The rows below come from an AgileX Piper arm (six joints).
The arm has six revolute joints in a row. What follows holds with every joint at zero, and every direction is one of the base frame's. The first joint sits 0.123 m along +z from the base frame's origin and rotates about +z. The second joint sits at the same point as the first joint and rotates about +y. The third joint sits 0.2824 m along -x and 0.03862 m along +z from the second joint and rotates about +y. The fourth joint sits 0.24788 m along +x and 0.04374 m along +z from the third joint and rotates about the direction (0.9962, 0, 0.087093). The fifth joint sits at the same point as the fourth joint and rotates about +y. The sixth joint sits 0.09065 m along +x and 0.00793 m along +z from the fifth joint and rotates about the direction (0.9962, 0, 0.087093). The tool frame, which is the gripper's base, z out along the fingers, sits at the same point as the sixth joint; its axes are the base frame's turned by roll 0, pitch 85.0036 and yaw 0 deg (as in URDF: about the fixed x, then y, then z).
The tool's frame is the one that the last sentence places.
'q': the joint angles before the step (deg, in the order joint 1, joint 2, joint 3, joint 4, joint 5, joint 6). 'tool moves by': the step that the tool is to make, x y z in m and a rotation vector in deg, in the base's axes. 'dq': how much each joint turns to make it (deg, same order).
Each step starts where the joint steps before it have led.
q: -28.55 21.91 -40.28 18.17 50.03 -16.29
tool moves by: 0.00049 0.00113 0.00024 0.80 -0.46 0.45
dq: 0.01 -0.01 0.04 1.07 -0.04 -0.07
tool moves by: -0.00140 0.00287 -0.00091 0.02 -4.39 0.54
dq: 0.31 -1.80 1.64 2.65 -3.67 -0.95
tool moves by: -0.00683 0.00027 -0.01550 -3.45 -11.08 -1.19
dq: 2.85 -6.43 7.52 0.97 -13.29 -1.01
